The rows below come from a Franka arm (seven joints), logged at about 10 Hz.
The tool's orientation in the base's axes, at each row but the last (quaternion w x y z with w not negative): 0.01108, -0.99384, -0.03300, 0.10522; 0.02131, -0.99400, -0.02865, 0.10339; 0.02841, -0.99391, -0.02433, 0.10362; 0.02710, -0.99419, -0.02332, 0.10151
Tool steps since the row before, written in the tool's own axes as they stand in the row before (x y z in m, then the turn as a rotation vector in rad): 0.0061, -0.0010, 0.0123, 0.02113, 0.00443, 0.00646; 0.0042, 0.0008, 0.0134, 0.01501, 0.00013, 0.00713; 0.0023, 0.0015, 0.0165, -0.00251, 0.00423, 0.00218; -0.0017, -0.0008, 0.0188, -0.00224, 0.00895, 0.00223
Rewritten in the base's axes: 0.0033, 0.0016, -0.0133, 0.01954, -0.00289, -0.01085; 0.0014, -0.0001, -0.0140, 0.01320, 0.00105, -0.01004; -0.0011, -0.0005, -0.0167, -0.00273, -0.00424, -0.00188; -0.0055, 0.0016, -0.0180, -0.00228, -0.00893, -0.00226
